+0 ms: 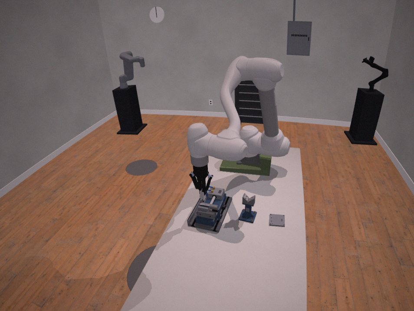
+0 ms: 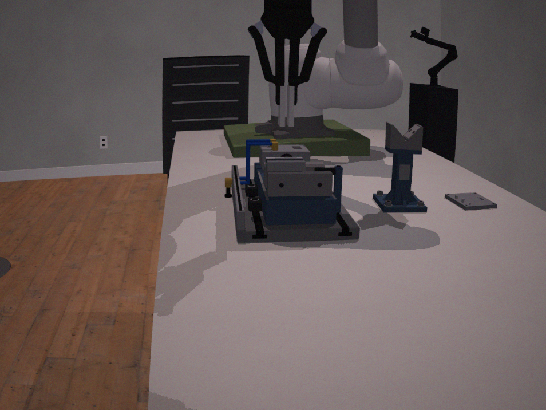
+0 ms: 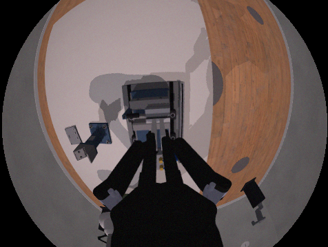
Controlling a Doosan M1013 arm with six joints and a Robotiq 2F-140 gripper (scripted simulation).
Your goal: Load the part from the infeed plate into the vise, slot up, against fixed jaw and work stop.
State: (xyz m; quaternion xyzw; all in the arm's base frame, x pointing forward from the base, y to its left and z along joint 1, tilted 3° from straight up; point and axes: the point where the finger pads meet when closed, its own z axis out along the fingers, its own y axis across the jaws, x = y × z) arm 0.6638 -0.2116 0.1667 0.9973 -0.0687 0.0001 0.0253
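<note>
Right now the grey part is 10 cm below my hand. Also, from my hand: vise: 16 cm below, 7 cm behind, 3 cm to the left.
</note>
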